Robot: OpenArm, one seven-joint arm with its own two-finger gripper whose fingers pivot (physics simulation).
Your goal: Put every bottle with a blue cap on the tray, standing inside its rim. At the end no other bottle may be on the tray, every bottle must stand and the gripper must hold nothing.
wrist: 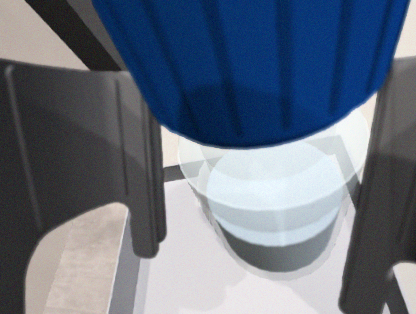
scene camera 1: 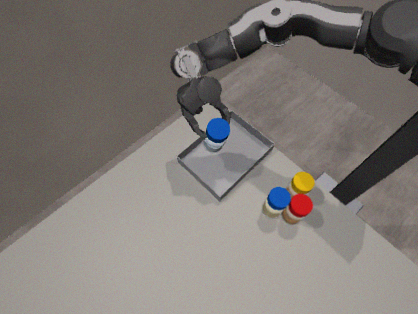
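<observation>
A clear bottle with a blue cap (scene camera 1: 218,130) (wrist: 260,75) is upright between the fingers of my gripper (scene camera 1: 215,127) (wrist: 247,175), which is shut on it. The bottle is over the grey tray (scene camera 1: 199,179) (wrist: 121,280), toward its back left part, and appears raised above the tray floor. A second blue-capped bottle (scene camera 1: 278,198), with pale yellow contents, stands on the table to the right of the tray, outside its rim.
A red-capped bottle (scene camera 1: 300,205) and a yellow-capped bottle (scene camera 1: 302,183) stand close beside the second blue-capped bottle on the table (scene camera 1: 150,240). A dark post (scene camera 1: 380,155) rises past the table's right edge. The arm reaches in from the upper right.
</observation>
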